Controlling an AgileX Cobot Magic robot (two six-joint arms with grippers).
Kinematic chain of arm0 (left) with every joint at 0, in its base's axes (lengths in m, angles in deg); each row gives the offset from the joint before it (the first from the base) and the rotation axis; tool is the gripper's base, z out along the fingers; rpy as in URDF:
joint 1: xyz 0 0 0.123 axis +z
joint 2: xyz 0 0 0 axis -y
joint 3: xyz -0.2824 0 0.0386 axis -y
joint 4: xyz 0.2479 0 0.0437 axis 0.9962 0 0.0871
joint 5: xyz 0 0 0 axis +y
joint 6: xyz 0.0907 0 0.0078 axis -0.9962 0 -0.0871
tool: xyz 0 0 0 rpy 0 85 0
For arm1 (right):
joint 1: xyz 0 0 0.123 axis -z
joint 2: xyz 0 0 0 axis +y
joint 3: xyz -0.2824 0 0.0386 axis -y
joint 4: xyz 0.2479 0 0.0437 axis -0.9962 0 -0.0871
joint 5: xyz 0 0 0 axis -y
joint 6: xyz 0.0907 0 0.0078 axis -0.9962 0 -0.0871
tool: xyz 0 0 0 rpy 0 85 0
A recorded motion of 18 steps. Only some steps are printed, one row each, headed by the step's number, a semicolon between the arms.
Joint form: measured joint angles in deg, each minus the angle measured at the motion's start. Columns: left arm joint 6, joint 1, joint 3, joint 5, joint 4, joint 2; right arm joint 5, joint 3, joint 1, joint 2, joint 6, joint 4.
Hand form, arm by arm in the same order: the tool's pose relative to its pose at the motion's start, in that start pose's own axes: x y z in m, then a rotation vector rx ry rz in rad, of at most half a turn. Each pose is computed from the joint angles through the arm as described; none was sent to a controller.
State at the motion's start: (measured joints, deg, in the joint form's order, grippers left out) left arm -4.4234 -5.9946 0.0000 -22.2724 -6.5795 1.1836; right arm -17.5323 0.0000 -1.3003 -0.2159 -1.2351 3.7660
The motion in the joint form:
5: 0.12 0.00 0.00 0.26 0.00 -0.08; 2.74 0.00 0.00 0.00 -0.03 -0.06
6: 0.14 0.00 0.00 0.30 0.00 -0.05; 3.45 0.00 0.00 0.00 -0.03 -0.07
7: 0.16 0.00 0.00 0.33 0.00 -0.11; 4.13 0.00 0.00 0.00 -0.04 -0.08
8: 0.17 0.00 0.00 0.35 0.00 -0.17; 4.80 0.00 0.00 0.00 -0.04 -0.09
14: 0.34 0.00 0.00 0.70 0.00 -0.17; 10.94 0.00 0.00 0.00 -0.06 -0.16
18: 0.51 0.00 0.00 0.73 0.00 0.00; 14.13 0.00 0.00 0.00 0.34 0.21
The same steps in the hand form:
5: 0.0005 0.0000 0.0001 0.0003 0.0059 -0.0020; -0.0044 0.0001 -0.0001 -0.0013 -0.0478 0.0015
6: 0.0006 0.0000 0.0001 0.0004 0.0061 -0.0024; -0.0055 0.0001 -0.0002 -0.0016 -0.0602 0.0017
7: 0.0007 0.0000 0.0002 0.0004 0.0077 -0.0027; -0.0066 0.0002 -0.0002 -0.0020 -0.0721 0.0020
8: 0.0008 0.0000 0.0003 0.0004 0.0091 -0.0028; -0.0076 0.0002 -0.0003 -0.0022 -0.0837 0.0022
14: 0.0014 -0.0001 0.0003 0.0008 0.0151 -0.0058; -0.0173 0.0004 -0.0016 -0.0048 -0.1909 0.0038
18: 0.0012 -0.0001 0.0000 0.0009 0.0127 -0.0089; -0.0222 0.0005 -0.0027 -0.0039 -0.2466 -0.0095

